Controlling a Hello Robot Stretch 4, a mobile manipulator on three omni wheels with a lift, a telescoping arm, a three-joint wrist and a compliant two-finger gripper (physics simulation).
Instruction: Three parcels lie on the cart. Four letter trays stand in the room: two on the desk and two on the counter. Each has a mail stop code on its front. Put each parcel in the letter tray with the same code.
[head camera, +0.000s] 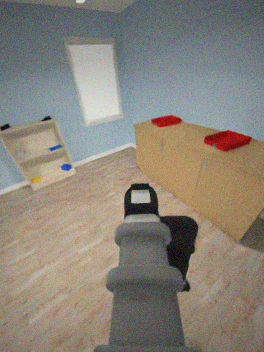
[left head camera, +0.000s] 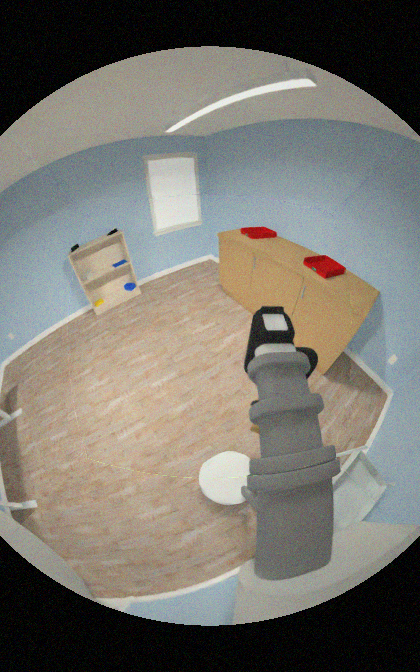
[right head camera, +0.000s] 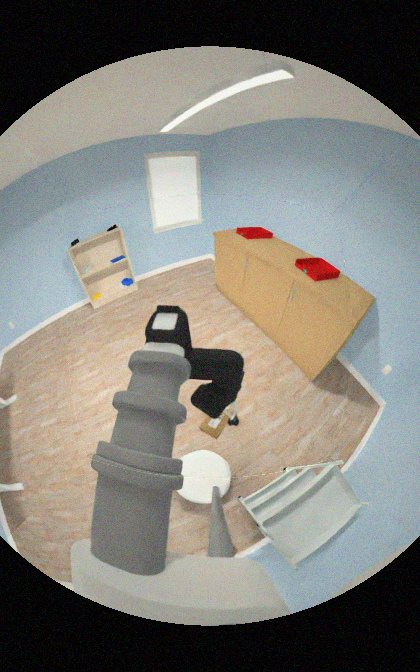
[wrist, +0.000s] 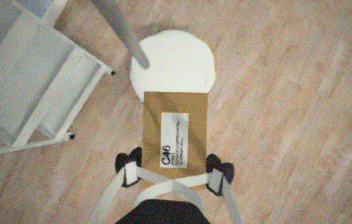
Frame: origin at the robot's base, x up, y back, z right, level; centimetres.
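Seen in the pictures: gripper, fingertip midpoint: (wrist: 174, 163); robot's base, link origin: (wrist: 173, 77).
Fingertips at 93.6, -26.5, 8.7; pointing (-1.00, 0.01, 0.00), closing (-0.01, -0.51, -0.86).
Offsets run from my fingertips to a thing's middle, as dx, dy, dz.
My gripper (right head camera: 221, 418) (wrist: 174, 163) is shut on a brown parcel {+2.5, +2.8, -1.5} (right head camera: 211, 429) (wrist: 151, 131) and holds it above the floor, over the front of my white base. Its white label reads C46 in the wrist view. In the left head view the arm hides nearly all of it. Two red letter trays stand on the counter (head camera: 175, 165) (left head camera: 275, 285) (right head camera: 270, 290): a far tray (head camera: 166, 121) (left head camera: 258, 232) (right head camera: 254, 233) and a near tray {-2.1, -118.1, +80.8} (head camera: 227, 140) (left head camera: 324, 266) (right head camera: 317, 269). Their codes are too small to read. The pale cart (left head camera: 357, 495) (right head camera: 315, 520) (wrist: 60, 85) stands beside my base.
A wooden shelf unit (head camera: 30, 126) (left head camera: 96, 245) (right head camera: 95, 239) with small blue and yellow things stands by the far wall, left of the window. White bars show at the left edge of both side head views. My round white base (left head camera: 225, 477) (right head camera: 205, 477) (wrist: 175, 65) is below.
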